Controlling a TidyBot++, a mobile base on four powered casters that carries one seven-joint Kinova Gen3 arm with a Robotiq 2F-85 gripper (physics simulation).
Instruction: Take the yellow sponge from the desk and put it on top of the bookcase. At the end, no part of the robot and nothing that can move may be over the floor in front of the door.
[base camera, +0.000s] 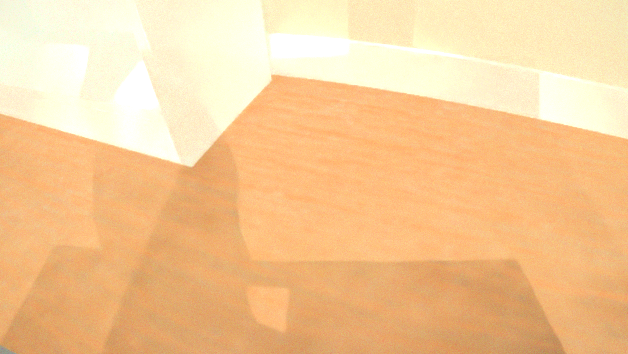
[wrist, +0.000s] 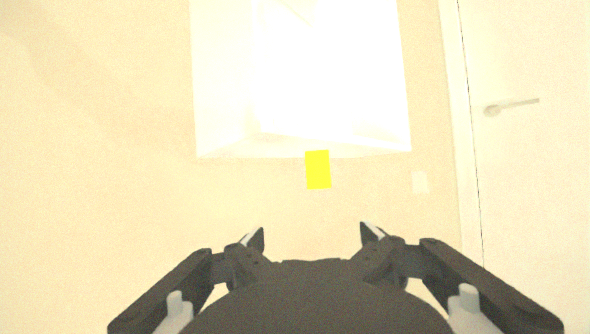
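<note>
Wrist view: my gripper (wrist: 311, 234) is visible, as are a yellow sponge (wrist: 317, 163), a white bookcase (wrist: 263, 85), a white door (wrist: 511, 78) and a cream wall (wrist: 110, 196). Base camera view: the sponge is out of frame.
</note>
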